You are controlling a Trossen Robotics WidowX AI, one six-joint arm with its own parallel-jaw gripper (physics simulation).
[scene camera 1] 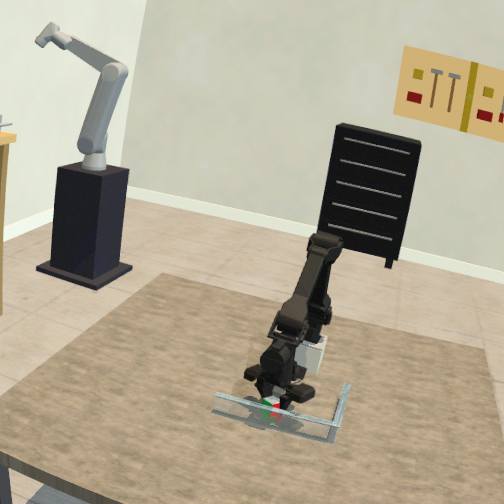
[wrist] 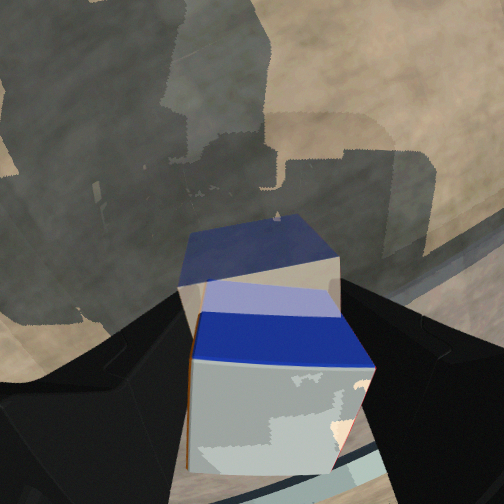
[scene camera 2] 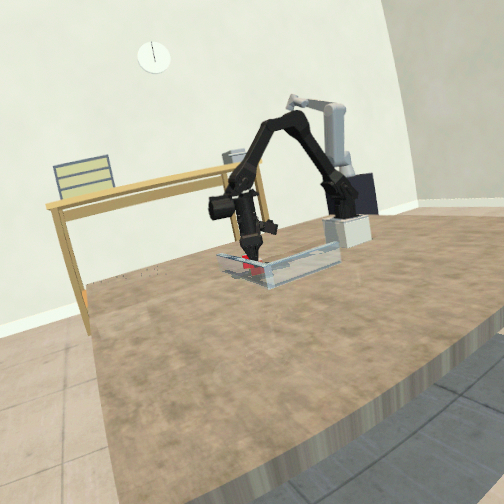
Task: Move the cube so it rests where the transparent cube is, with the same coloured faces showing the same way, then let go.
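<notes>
In the wrist view my gripper [wrist: 275, 400] is shut on the cube [wrist: 275, 405], whose top face is blue and near face pale grey, with a thin red edge at its left. The transparent cube [wrist: 262, 265], blue on top, lies just beyond it and overlaps it. In scene camera 1 the gripper [scene camera 1: 272, 400] points down at the near left end of a low L-shaped glass rail [scene camera 1: 290, 415], with small red and green patches of the cube [scene camera 1: 270, 405] between the fingers. Scene camera 2 shows the gripper [scene camera 2: 251, 255] low over a red patch [scene camera 2: 250, 264] on the table.
A white block [scene camera 1: 316, 355] stands behind my arm's base. A second grey arm on a black pedestal [scene camera 1: 88, 215] stands far left. A black drawer cabinet [scene camera 1: 372, 195] is at the back. A wooden table [scene camera 2: 150, 200] stands beyond the table edge in scene camera 2.
</notes>
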